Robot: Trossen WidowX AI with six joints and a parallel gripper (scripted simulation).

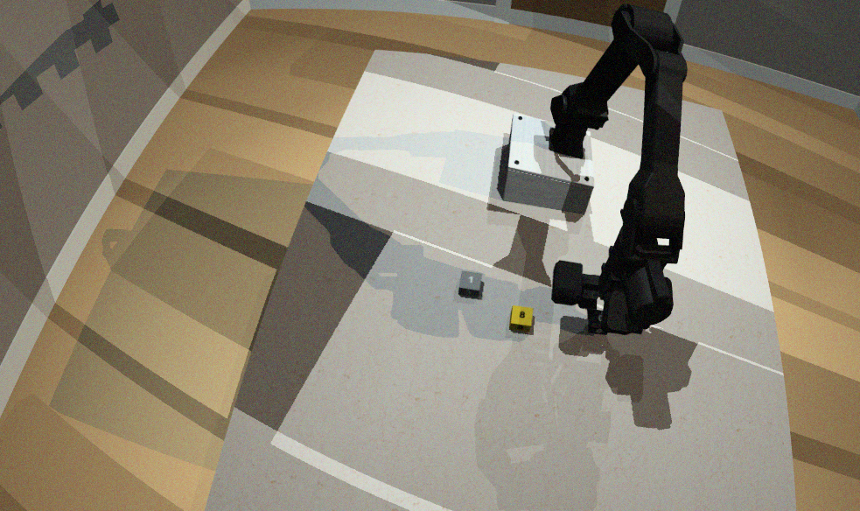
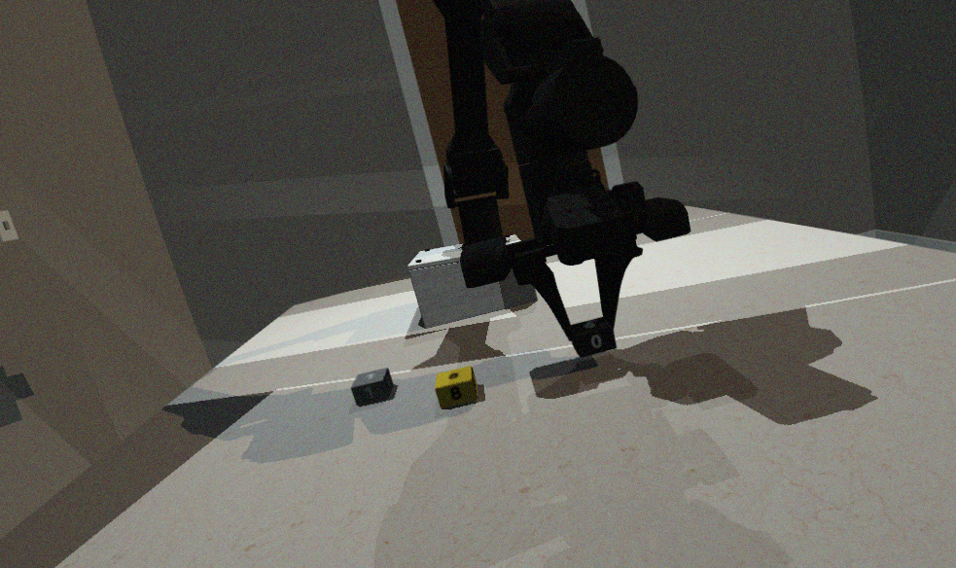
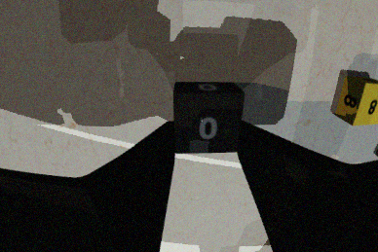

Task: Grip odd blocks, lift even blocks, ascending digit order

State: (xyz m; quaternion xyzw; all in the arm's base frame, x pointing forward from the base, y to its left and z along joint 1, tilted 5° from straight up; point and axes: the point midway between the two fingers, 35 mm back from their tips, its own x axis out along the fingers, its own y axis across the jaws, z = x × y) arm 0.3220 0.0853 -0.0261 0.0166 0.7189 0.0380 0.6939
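The grey block marked 1 lies 210 mm to the right of my gripper tip, 30 mm behind it and 10 mm below it. Round my gripper tip: black block marked 0: 10 mm ahead; yellow block marked 8: 120 mm to the right, 20 mm ahead, 10 mm below.
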